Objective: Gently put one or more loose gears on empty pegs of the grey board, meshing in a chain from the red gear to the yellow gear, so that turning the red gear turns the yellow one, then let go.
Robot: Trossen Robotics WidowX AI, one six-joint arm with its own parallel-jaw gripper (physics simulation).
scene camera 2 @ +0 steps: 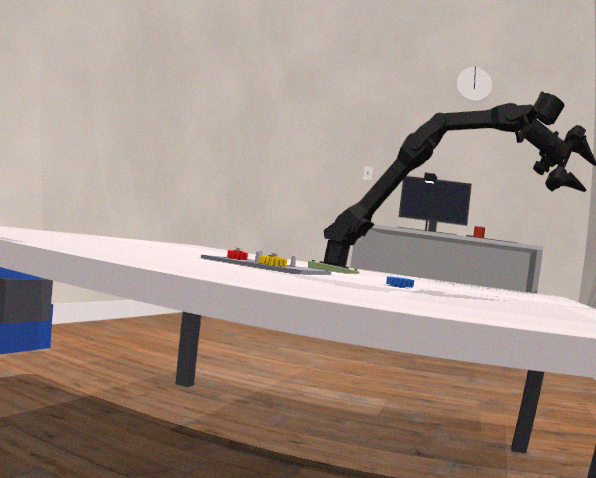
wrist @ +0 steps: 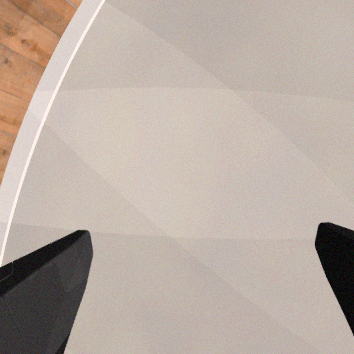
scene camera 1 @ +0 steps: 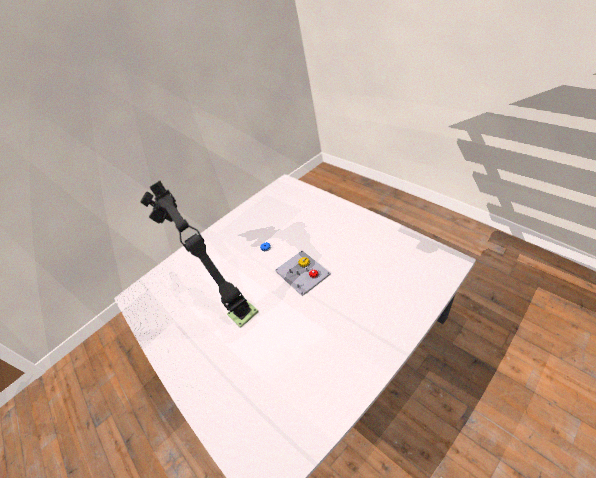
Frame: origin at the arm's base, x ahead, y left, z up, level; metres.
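Seen in the pictures: gripper, fingertip midpoint: [scene camera 2: 590, 177] [wrist: 207, 240]; arm's base, link origin: [scene camera 2: 334, 265] [scene camera 1: 242, 311].
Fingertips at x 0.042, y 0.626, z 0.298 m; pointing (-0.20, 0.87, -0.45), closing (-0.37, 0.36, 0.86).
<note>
Offsets run from my fingertips to a thing's middle.
The grey board {dy -0.697, dx +0.277, dz -0.296 m} [scene camera 1: 315, 283] [scene camera 2: 215, 258] lies flat on the table. It bears the red gear {dy -0.757, dx +0.293, dz -0.295 m} [scene camera 1: 313, 273] [scene camera 2: 237, 255] and the yellow gear {dy -0.673, dx +0.322, dz -0.294 m} [scene camera 1: 304, 262] [scene camera 2: 272, 261], close to each other with a small gap. Several bare pegs stand on it, one {dy -0.653, dx +0.248, dz -0.293 m} [scene camera 2: 293, 260] beside the yellow gear. A loose blue gear {dy -0.428, dx +0.296, dz -0.303 m} [scene camera 1: 265, 246] [scene camera 2: 400, 282] lies flat on the table, apart from the board. My gripper [scene camera 1: 152, 207] [scene camera 2: 590, 177] [wrist: 207, 240] is open and empty, high up and well away from the gears and board. No gear shows in the wrist view.
The white table [scene camera 1: 280, 360] [scene camera 2: 125, 272] carries the arm's green base plate [scene camera 1: 241, 323] [scene camera 2: 320, 266], near the board. A grey cabinet [scene camera 2: 450, 265] with a monitor [scene camera 2: 435, 200] and a red cup [scene camera 2: 479, 232] stands in the background. A pale wall [wrist: 200, 150] fills most of the wrist view.
</note>
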